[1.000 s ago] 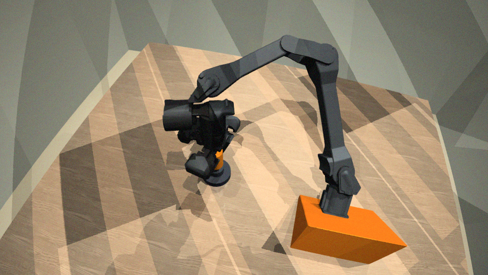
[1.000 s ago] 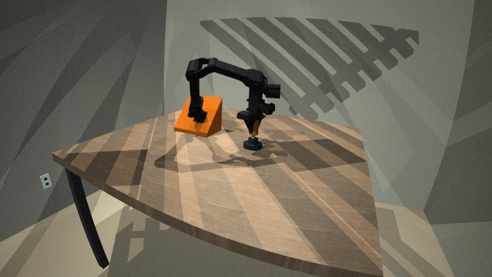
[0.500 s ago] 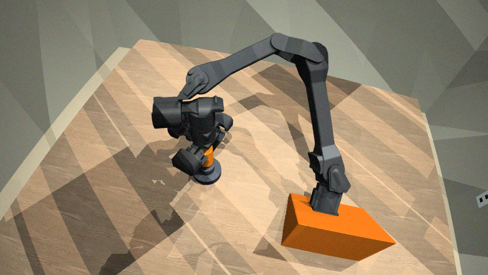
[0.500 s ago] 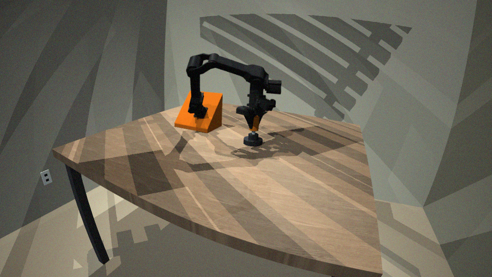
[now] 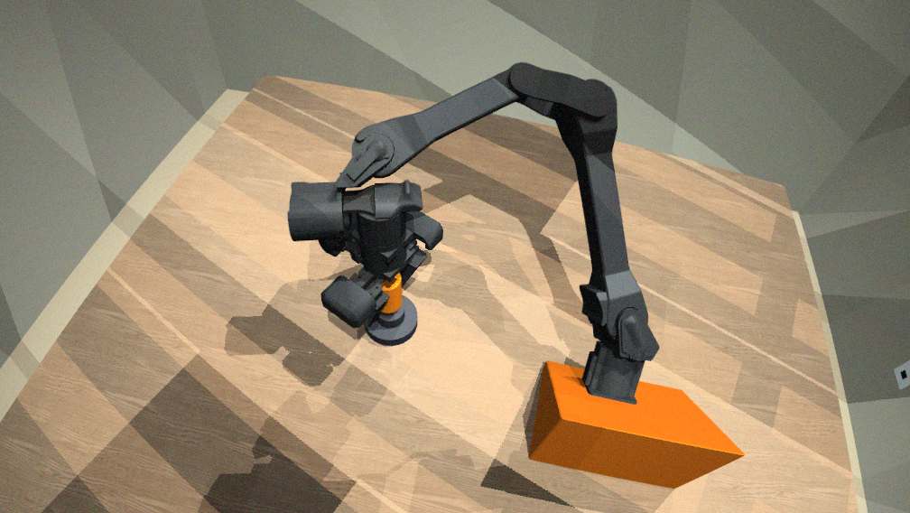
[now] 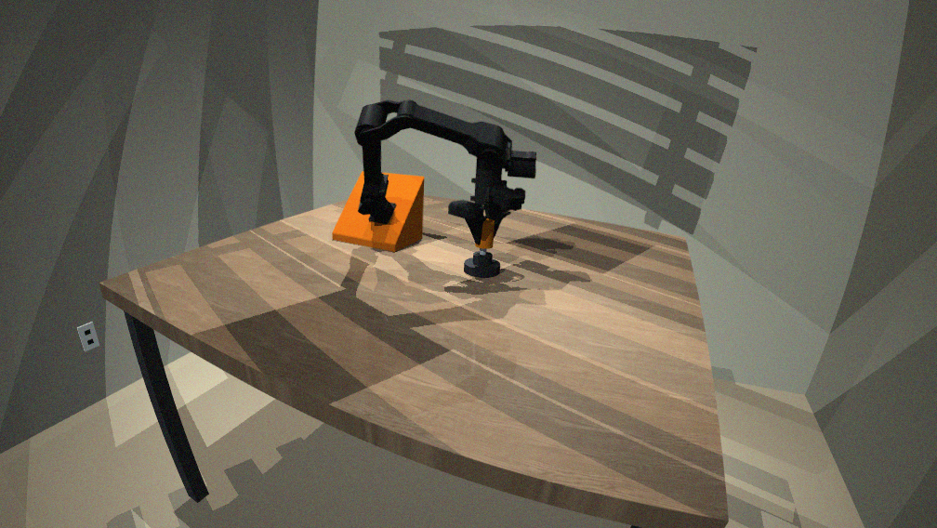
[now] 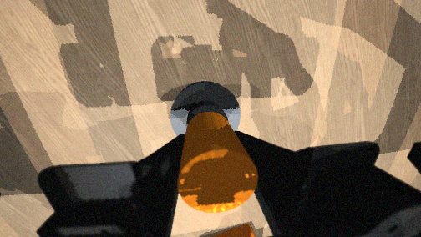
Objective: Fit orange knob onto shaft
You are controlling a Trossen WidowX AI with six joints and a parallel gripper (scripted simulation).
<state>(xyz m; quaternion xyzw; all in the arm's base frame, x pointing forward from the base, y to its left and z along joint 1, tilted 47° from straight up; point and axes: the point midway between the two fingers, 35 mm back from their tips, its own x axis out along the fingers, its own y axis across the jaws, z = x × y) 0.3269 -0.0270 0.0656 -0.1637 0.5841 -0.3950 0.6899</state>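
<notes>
My gripper tip is now 30 mm below the orange knob. Round my gripper tip: round pedestal 40 mm below.
</notes>
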